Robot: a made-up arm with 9 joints. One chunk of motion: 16 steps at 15 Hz.
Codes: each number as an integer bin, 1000 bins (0 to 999) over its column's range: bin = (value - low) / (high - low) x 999, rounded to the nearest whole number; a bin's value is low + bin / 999 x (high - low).
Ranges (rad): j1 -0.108..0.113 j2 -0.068..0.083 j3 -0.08..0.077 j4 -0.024..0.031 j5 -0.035..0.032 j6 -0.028..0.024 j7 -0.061..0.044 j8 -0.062..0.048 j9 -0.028..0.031
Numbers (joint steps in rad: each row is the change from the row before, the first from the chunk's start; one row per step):
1: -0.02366 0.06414 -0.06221 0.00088 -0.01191 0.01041 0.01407 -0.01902 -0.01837
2: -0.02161 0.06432 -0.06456 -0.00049 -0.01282 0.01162 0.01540 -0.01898 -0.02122
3: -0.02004 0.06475 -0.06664 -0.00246 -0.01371 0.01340 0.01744 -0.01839 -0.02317
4: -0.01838 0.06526 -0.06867 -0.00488 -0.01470 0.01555 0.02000 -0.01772 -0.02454
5: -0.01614 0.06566 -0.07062 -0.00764 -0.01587 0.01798 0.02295 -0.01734 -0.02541
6: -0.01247 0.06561 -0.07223 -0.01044 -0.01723 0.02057 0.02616 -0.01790 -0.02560
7: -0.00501 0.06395 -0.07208 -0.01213 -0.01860 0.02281 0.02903 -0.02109 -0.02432
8: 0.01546 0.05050 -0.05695 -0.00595 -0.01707 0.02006 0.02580 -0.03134 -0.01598
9: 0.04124 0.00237 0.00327 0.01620 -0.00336 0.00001 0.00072 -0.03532 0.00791
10: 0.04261 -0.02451 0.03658 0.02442 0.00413 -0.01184 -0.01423 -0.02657 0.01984
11: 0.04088 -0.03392 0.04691 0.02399 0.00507 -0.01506 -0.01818 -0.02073 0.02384
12: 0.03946 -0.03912 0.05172 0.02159 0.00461 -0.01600 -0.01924 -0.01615 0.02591
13: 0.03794 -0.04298 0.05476 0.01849 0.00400 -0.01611 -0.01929 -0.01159 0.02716
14: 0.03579 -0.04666 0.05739 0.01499 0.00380 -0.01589 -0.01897 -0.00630 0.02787
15: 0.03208 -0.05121 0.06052 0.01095 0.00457 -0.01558 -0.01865 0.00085 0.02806
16: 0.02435 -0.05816 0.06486 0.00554 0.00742 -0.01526 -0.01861 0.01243 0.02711
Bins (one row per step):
1: 381 874 113 452 344 738 714 390 163
2: 391 875 98 427 331 761 727 391 115
3: 398 878 85 391 317 795 746 396 82
4: 405 882 72 347 303 837 771 402 59
5: 415 884 60 297 285 883 799 406 44
6: 432 884 49 246 265 933 829 401 41
7: 466 873 50 216 245 976 857 372 62
8: 558 784 147 328 267 923 826 278 204
9: 675 466 530 730 472 538 587 242 608
10: 681 288 742 879 583 310 445 322 810
11: 673 225 808 872 597 249 407 375 878
12: 667 191 838 828 591 231 397 416 913
13: 660 166 857 772 582 228 397 458 934
14: 650 141 874 708 579 233 400 506 946
15: 633 111 894 635 590 239 403 571 949
16: 598 65 922 537 633 245 403 676 933

